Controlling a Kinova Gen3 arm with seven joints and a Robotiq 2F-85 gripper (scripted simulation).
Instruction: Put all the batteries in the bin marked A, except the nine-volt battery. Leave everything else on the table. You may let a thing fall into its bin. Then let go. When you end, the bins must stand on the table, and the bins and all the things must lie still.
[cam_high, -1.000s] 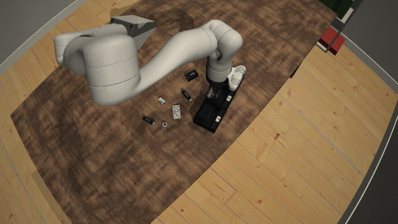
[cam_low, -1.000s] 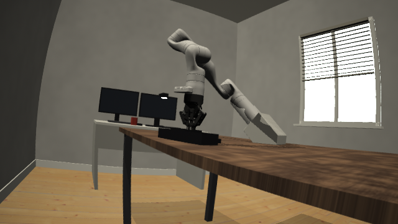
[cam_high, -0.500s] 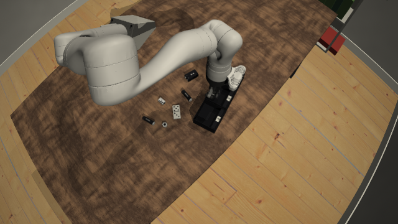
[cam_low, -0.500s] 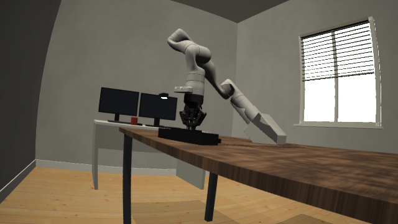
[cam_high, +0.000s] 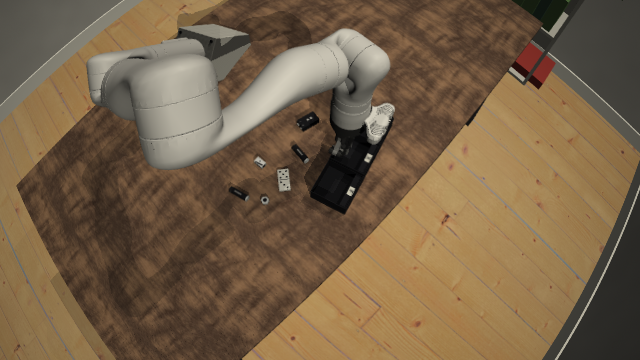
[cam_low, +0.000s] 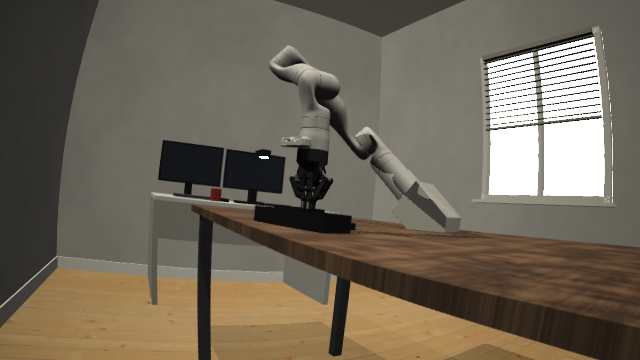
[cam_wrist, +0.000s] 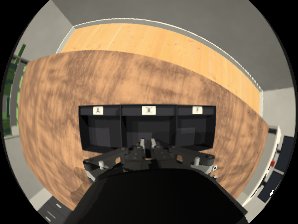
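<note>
Now: hand 120 mm past the black nine-volt battery and 40 mm above it. Also, from my hand: metal nut 60 mm behind, 200 mm to the right, 40 mm below; then white domino 60 mm behind, 140 mm to the right, 40 mm below; then grey metal piece 130 mm behind, 140 mm to the right, 40 mm below.
</note>
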